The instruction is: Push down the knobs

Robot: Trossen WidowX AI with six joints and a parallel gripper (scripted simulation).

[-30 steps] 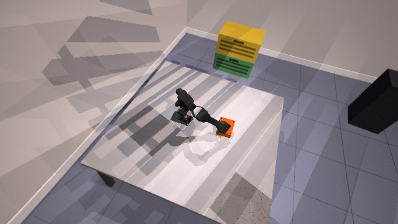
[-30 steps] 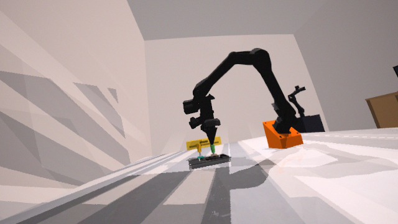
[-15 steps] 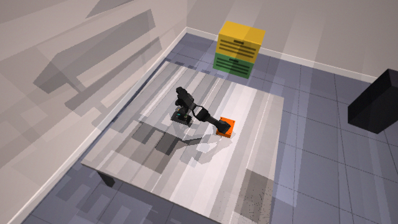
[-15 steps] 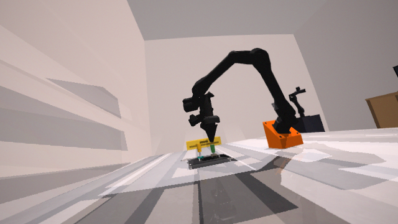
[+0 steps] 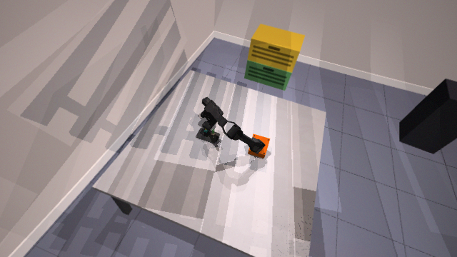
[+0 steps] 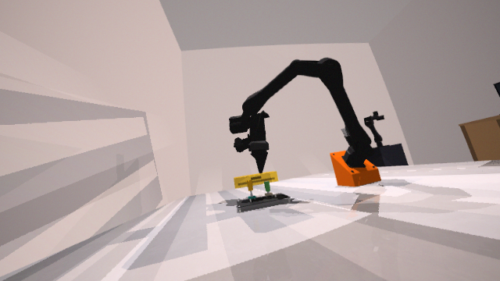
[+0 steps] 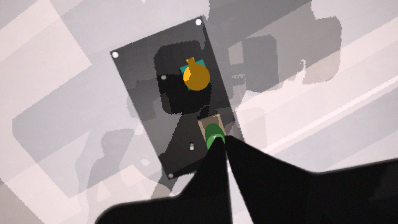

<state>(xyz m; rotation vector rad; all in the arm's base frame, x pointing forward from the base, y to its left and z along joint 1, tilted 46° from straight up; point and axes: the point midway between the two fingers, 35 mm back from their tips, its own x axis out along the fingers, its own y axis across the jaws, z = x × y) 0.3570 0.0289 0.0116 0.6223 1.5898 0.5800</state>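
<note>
Now: the orange knob 4 cm ahead of my gripper tip, 3 cm below it and 1 cm to the left of it. The rest, counted from my gripper tip: green knob (4 cm below, 1 cm behind).
</note>
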